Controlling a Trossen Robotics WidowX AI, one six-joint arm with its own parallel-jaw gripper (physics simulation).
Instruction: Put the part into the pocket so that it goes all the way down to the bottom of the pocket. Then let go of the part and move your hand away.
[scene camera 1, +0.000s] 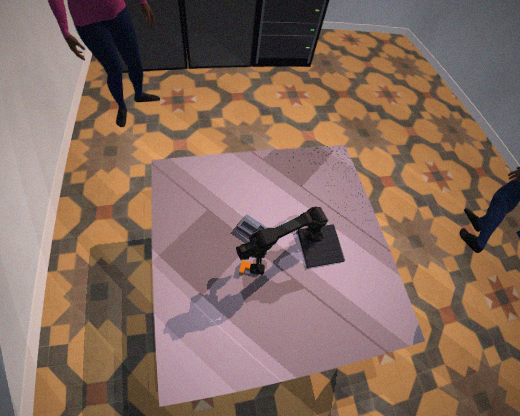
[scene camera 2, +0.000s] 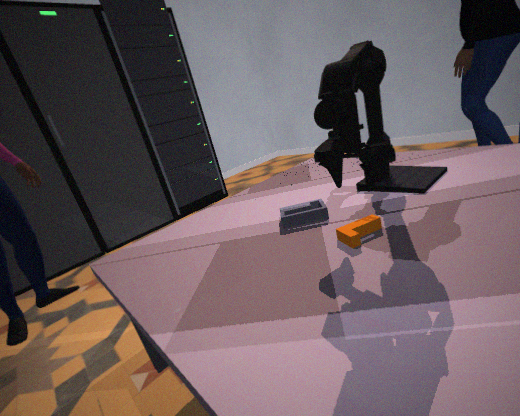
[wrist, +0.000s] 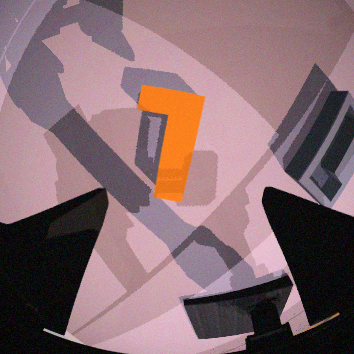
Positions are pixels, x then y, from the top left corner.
Scene:
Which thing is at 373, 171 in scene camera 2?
My gripper.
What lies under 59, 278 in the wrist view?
My gripper.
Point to an orange L-shaped part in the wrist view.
184, 109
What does my gripper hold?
Nothing.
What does the orange L-shaped part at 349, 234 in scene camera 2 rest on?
The table.

